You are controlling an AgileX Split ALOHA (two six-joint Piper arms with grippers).
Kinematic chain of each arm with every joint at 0, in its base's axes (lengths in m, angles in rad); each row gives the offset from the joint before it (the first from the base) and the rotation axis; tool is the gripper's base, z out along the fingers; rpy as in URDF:
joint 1: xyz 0 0 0.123 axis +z
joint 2: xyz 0 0 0 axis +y
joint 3: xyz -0.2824 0 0.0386 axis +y
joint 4: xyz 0.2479 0 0.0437 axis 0.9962 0 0.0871
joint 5: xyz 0 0 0 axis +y
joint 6: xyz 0.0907 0 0.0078 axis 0.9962 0 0.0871
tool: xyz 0 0 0 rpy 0 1.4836 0
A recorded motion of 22 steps. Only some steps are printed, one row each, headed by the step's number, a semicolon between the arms.
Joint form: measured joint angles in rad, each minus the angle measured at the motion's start. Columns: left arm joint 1, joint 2, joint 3, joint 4, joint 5, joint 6; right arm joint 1, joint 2, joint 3, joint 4, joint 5, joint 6.
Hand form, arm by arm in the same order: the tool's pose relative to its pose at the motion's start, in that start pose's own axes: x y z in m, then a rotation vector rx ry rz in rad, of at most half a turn. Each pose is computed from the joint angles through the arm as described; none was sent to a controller.
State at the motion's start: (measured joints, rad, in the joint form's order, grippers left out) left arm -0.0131 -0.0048 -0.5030 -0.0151 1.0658 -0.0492; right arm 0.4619 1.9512 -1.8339 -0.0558 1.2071 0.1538
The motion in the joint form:
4: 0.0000 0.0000 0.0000 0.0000 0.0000 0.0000; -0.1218 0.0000 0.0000 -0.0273 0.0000 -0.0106
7: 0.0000 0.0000 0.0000 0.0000 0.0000 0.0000; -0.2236 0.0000 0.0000 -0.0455 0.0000 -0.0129
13: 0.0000 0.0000 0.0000 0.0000 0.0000 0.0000; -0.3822 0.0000 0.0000 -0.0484 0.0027 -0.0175
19: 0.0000 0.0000 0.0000 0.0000 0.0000 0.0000; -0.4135 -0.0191 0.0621 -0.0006 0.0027 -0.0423
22: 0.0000 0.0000 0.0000 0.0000 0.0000 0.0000; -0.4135 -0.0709 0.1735 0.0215 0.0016 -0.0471
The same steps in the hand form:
4: 0.0000 0.0000 0.0000 0.0000 0.0000 0.0000; -0.0035 -0.0535 0.0013 0.0658 -0.0013 0.0945
7: 0.0000 0.0000 0.0000 0.0000 0.0000 0.0000; -0.0015 -0.0979 0.0007 0.1166 0.0004 0.1816
13: 0.0000 0.0000 0.0000 0.0000 0.0000 0.0000; 0.0102 -0.1639 -0.0030 0.1719 0.0084 0.3258
19: 0.0000 0.0000 0.0000 0.0000 0.0000 0.0000; 0.0231 -0.1704 0.0028 0.1337 0.0508 0.3485
22: 0.0000 0.0000 0.0000 0.0000 0.0000 0.0000; 0.0427 -0.1636 0.0062 0.1082 0.1079 0.3533

